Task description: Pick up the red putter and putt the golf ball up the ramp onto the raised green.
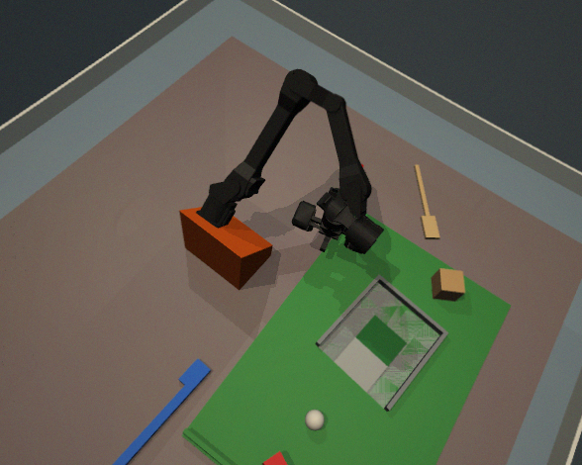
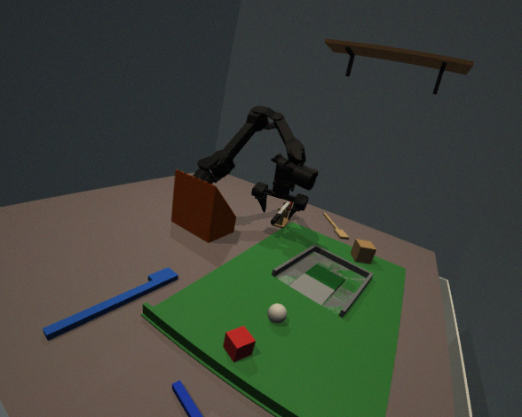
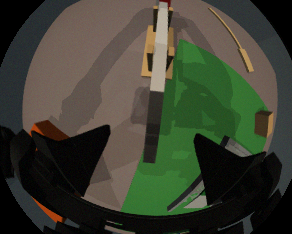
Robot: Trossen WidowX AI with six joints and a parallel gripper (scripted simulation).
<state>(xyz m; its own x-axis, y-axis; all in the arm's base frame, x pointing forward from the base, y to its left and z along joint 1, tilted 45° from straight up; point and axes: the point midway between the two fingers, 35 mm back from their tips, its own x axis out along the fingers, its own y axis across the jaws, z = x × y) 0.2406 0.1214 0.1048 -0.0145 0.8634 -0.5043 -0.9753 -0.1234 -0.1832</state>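
My gripper tip is 110 mm to the right of the red putter, 30 mm past it and 20 mm above it. The rest, counted from my gripper tip: wooden paddle 290 mm to the left, 160 mm ahead, 70 mm below; wooden stand 130 mm to the left, 40 mm below, 30 mm behind; green mat 240 mm ahead, 200 mm to the right, 70 mm below.
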